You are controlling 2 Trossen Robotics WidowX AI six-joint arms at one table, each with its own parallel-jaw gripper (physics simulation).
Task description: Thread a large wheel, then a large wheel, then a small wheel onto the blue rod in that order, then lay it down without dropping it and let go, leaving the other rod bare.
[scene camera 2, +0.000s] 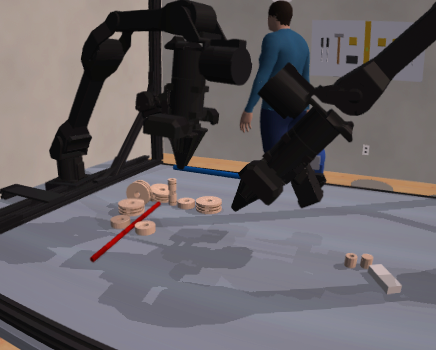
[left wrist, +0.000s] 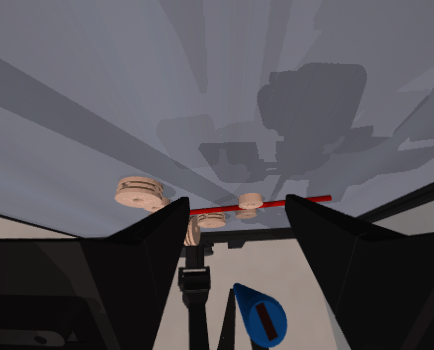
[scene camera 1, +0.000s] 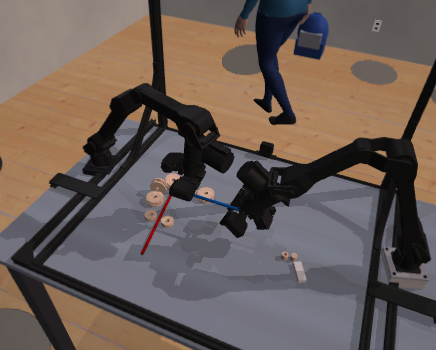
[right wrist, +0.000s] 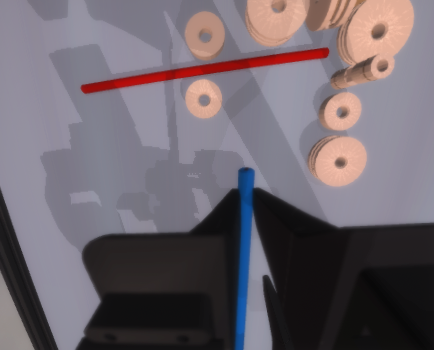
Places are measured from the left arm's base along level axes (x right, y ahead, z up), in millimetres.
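Pixels of known places: left gripper, between the fingertips: (scene camera 2: 239, 203) (left wrist: 236, 202) (scene camera 1: 224, 216); right gripper, between the fingertips: (scene camera 2: 181, 168) (right wrist: 245, 195); left arm's base, origin of its link: (scene camera 1: 405, 262); right arm's base, origin of its link: (scene camera 2: 71, 178) (left wrist: 195, 245) (scene camera 1: 101, 162).
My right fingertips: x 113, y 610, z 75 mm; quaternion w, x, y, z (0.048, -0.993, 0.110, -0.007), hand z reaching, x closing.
For each thing: its middle in the pictures, then the offset to it from my right fingertips.
- blue rod, middle of its body: (left wrist: 242, 292) (right wrist: 240, 291) (scene camera 2: 221, 173) (scene camera 1: 214, 201) dy -72, dx -20, dz -2 mm
- red rod, middle of its body: (right wrist: 199, 70) (left wrist: 250, 206) (scene camera 2: 131, 226) (scene camera 1: 158, 220) dy +99, dx -12, dz -116 mm
- large grooved wheel, middle of its body: (right wrist: 335, 160) (left wrist: 140, 193) (scene camera 2: 208, 204) (scene camera 1: 205, 195) dy -34, dx +111, dz -110 mm
- thin grooved piece, middle of its body: (right wrist: 357, 74) (scene camera 2: 172, 191) dy +50, dx +129, dz -91 mm
- white block, middle of its body: (scene camera 2: 384, 278) (scene camera 1: 299, 271) dy -325, dx -149, dz -114 mm
My right gripper (scene camera 2: 181, 167) (right wrist: 245, 195) is shut on the blue rod (scene camera 1: 215, 201) (scene camera 2: 207, 172) (left wrist: 267, 322) (right wrist: 244, 250), near one end, and holds it raised and bare. The far end points toward my left gripper (scene camera 1: 248, 220) (scene camera 2: 270, 205) (left wrist: 238, 198), which is open and empty above the table. The red rod (scene camera 1: 156, 225) (scene camera 2: 125, 232) (left wrist: 225, 209) (right wrist: 200, 70) lies bare on the table. A large grooved wheel (scene camera 1: 200, 198) (scene camera 2: 208, 205) (left wrist: 139, 187) (right wrist: 350, 172) lies flat; several more are left of it. Small wheels (scene camera 2: 145, 229) (right wrist: 195, 107) lie beside the red rod. The right fingertips are hidden in scene camera 1.
A thin grooved piece (scene camera 2: 172, 192) (right wrist: 355, 75) stands among the wheels. Two small cylinders (scene camera 1: 294, 256) (scene camera 2: 366, 261) stand by a white block (scene camera 1: 299, 271) (scene camera 2: 384, 279) at the right. A black frame (scene camera 1: 125, 320) edges the table.
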